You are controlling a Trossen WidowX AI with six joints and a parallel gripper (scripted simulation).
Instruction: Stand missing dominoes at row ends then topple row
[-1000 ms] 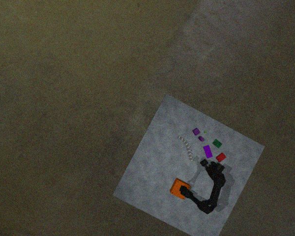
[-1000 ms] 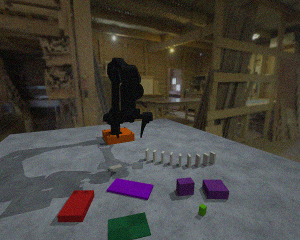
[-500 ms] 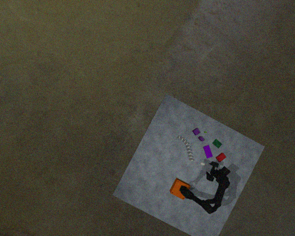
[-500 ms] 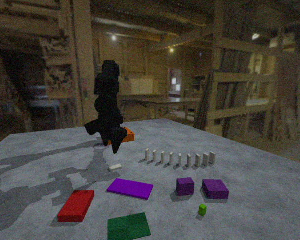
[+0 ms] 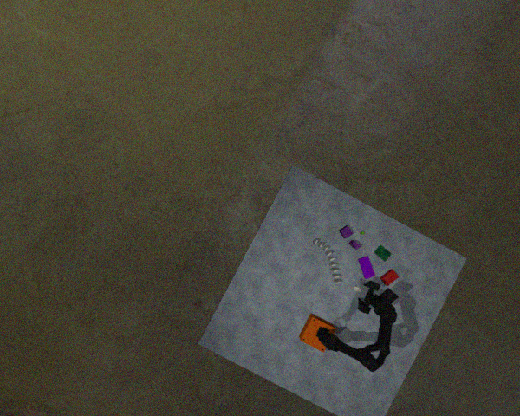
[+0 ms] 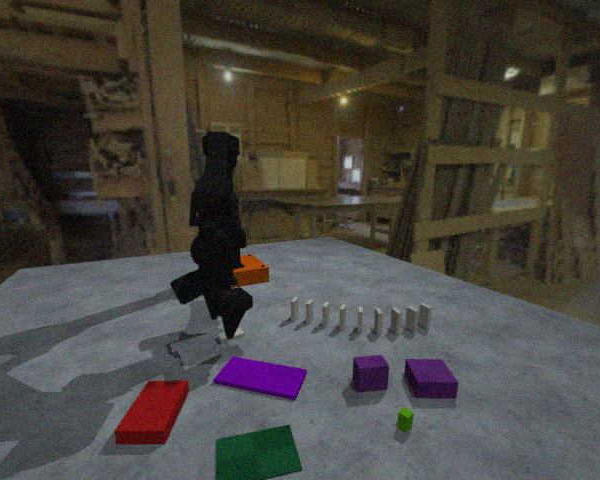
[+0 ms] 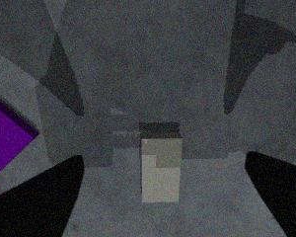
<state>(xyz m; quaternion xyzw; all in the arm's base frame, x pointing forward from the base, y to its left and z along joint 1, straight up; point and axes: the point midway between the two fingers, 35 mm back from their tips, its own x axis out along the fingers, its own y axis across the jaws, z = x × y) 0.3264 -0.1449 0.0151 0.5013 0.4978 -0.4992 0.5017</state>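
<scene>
My gripper tip is now 150 mm short of the purple flat plate, 20 mm above it and 10 mm to the right of it. Also, from my gripper tip: green plate 280 mm ahead, 50 mm to the right, 20 mm below; then red flat block 150 mm to the right, 150 mm ahead, 20 mm below; then small green cube 350 mm ahead, 130 mm to the left, 10 mm below.
</scene>
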